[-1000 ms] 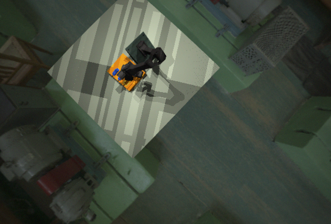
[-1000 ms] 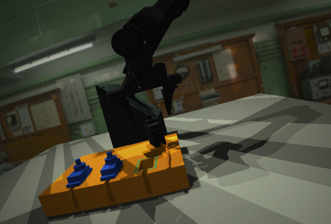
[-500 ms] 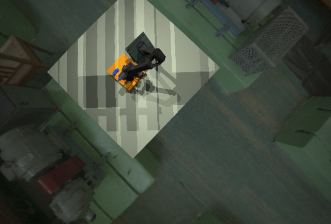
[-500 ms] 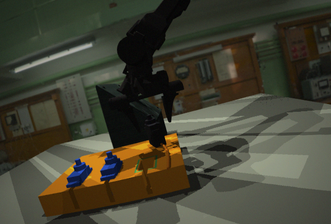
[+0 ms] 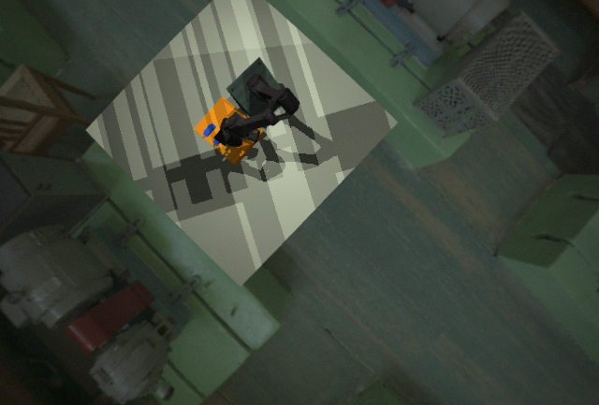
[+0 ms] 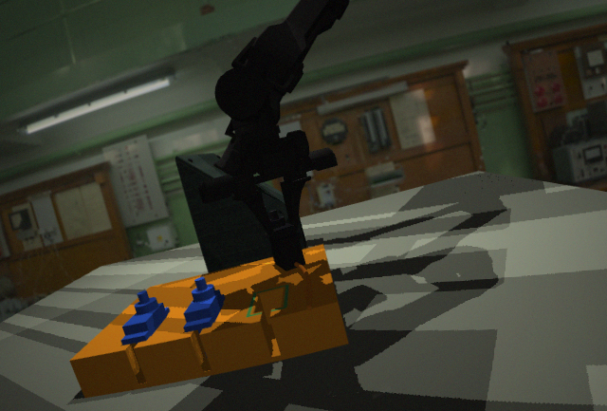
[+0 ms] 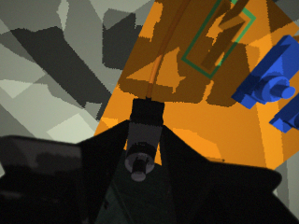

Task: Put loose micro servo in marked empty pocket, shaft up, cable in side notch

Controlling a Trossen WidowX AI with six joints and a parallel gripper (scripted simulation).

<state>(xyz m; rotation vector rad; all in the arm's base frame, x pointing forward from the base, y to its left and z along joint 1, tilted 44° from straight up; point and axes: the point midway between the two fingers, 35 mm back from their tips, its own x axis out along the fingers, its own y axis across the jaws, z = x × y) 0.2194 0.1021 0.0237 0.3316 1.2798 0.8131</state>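
Right now my gripper tip is 100 mm to the left of the orange deck and 70 mm above it.
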